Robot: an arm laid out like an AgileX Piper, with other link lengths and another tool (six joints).
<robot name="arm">
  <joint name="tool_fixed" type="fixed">
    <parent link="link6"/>
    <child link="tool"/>
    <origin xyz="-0.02 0.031 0.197" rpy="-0.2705 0 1.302"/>
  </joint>
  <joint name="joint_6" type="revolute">
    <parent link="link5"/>
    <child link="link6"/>
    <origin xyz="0 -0.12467 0" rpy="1.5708 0 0"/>
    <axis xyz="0 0 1"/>
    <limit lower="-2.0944" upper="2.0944"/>
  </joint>
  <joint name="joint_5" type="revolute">
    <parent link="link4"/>
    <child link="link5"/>
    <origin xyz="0 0 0" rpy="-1.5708 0 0"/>
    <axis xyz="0 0 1"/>
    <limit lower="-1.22" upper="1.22"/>
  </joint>
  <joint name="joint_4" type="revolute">
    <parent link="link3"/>
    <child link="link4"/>
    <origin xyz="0.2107 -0.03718 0" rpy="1.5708 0 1.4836"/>
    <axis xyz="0 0 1"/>
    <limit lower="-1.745" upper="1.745"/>
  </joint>
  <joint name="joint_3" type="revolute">
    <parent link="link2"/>
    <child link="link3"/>
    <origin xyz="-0.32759 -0.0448 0"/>
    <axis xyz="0 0 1"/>
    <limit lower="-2.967" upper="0"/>
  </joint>
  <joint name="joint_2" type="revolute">
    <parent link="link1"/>
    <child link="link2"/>
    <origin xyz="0 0 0" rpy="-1.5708 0 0"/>
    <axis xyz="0 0 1"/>
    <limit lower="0" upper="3.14"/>
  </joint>
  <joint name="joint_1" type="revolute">
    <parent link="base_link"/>
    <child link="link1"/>
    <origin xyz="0 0 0.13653"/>
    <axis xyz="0 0 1"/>
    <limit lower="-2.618" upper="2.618"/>
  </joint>
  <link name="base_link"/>
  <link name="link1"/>
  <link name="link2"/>
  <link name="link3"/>
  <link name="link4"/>
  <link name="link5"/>
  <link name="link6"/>
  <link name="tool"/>
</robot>
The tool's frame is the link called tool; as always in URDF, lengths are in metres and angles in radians.
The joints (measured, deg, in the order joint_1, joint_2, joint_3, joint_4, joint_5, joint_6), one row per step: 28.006, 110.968, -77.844, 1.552, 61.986, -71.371; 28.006, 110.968, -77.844, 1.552, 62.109, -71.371; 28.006, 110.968, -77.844, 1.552, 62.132, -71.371; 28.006, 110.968, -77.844, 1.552, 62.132, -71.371; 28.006, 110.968, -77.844, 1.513, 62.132, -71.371; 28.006, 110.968, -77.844, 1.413, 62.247, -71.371; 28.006, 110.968, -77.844, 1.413, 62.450, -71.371; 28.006, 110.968, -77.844, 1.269, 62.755, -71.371; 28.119, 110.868, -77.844, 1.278, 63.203, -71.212; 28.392, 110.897, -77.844, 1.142, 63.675, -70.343; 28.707, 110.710, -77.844, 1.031, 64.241, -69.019; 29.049, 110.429, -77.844, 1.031, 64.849, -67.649; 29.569, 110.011, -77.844, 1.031, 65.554, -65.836; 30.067, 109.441, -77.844, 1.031, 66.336, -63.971; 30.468, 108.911, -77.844, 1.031, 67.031, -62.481
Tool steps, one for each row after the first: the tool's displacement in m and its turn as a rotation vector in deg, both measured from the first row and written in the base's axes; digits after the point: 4 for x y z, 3 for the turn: -0.0006, -0.0003, 0.0001, -0.056, 0.109, 0.003; -0.0007, -0.0004, 0.0001, -0.067, 0.130, 0.003; -0.0007, -0.0004, 0.0001, -0.067, 0.130, 0.003; -0.0006, -0.0006, 0.0000, -0.097, 0.114, 0.022; -0.0010, -0.0013, 0.0000, -0.228, 0.174, 0.071; -0.0020, -0.0018, 0.0001, -0.321, 0.355, 0.076; -0.0032, -0.0033, 0.0002, -0.573, 0.566, 0.150; -0.0056, -0.0037, 0.0010, -0.729, 0.880, 0.110; -0.0084, -0.0038, 0.0010, -1.091, 1.275, -0.414; -0.0112, -0.0034, 0.0023, -1.394, 1.569, -1.361; -0.0145, -0.0024, 0.0042, -1.595, 1.861, -2.377; -0.0184, -0.0005, 0.0069, -1.800, 2.113, -3.657; -0.0223, 0.0011, 0.0105, -1.976, 2.296, -5.010; -0.0257, 0.0023, 0.0138, -2.118, 2.435, -6.086
